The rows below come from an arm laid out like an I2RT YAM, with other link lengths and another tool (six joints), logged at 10 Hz.
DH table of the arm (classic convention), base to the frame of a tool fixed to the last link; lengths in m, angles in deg. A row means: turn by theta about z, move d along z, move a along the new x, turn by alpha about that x. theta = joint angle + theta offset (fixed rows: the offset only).
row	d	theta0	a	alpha
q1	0.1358	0	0.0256	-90
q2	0	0	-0.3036	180
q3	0	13.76	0.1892	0
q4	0.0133	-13.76	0.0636	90
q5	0.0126	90	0	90
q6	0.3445	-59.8	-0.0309	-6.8
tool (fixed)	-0.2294	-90	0	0
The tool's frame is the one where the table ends.
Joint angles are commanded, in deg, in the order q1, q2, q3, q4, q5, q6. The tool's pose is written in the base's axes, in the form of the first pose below.
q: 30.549 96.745 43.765 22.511 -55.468 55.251
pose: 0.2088, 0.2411, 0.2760, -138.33, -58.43, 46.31
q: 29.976 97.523 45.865 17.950 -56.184 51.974
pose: 0.2115, 0.2406, 0.2734, -140.16, -57.58, 48.87
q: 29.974 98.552 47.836 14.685 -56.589 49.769
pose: 0.2140, 0.2429, 0.2714, -141.19, -56.86, 50.77
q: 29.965 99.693 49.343 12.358 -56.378 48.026
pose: 0.2176, 0.2451, 0.2678, -142.36, -56.06, 52.14
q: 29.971 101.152 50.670 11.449 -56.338 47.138
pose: 0.2225, 0.2482, 0.2642, -142.83, -55.62, 52.81
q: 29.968 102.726 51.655 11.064 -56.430 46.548
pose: 0.2272, 0.2511, 0.2595, -142.81, -55.10, 53.07
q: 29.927 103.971 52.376 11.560 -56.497 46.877
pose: 0.2321, 0.2536, 0.2568, -142.32, -54.89, 52.56
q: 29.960 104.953 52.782 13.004 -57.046 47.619
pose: 0.2356, 0.2561, 0.2561, -141.41, -55.37, 52.01
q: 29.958 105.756 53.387 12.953 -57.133 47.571
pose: 0.2385, 0.2578, 0.2542, -141.21, -55.19, 51.93
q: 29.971 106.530 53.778 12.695 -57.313 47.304
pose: 0.2401, 0.2590, 0.2514, -140.93, -54.81, 51.95
